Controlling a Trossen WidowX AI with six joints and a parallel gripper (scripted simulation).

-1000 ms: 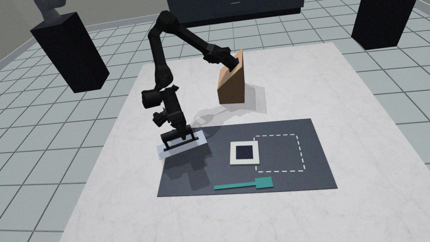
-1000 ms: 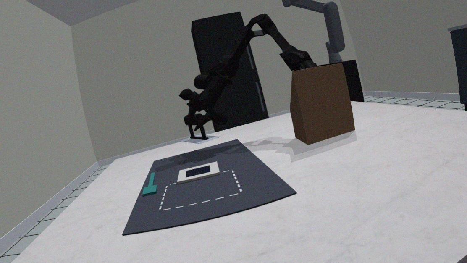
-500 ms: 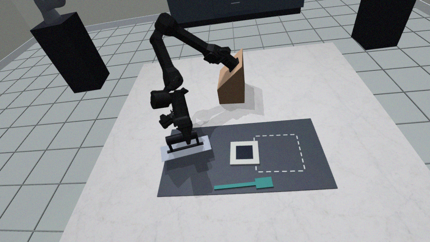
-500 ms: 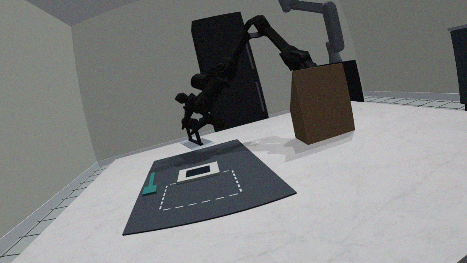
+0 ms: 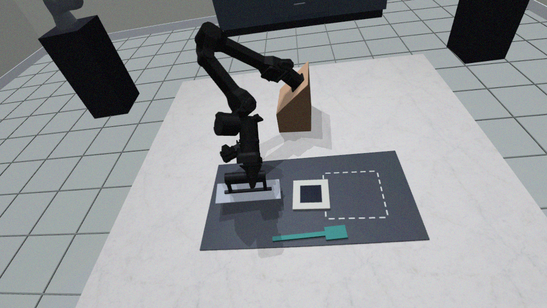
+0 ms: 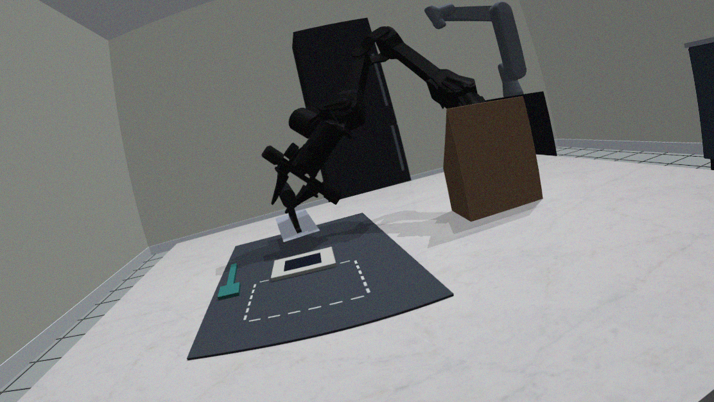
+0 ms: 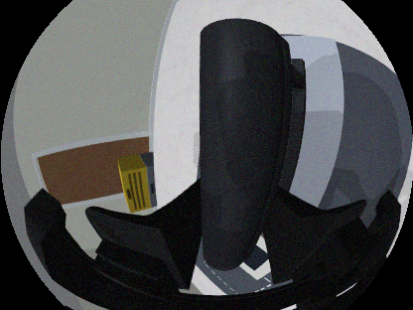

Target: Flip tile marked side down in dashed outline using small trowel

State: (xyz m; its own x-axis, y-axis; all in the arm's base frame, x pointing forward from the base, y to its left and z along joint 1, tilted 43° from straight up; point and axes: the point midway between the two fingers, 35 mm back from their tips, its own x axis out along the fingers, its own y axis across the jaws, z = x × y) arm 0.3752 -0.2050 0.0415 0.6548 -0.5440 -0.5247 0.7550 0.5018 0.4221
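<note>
Now: gripper tip 1 cm past the tile, 17 cm to the right of it and 8 cm above it. Round my gripper tip: dark mat: 1 cm behind, 16 cm to the left, 11 cm below; teal flat tool: 13 cm ahead, 17 cm to the left, 8 cm below; trowel: 3 cm behind, 1 cm below.
</note>
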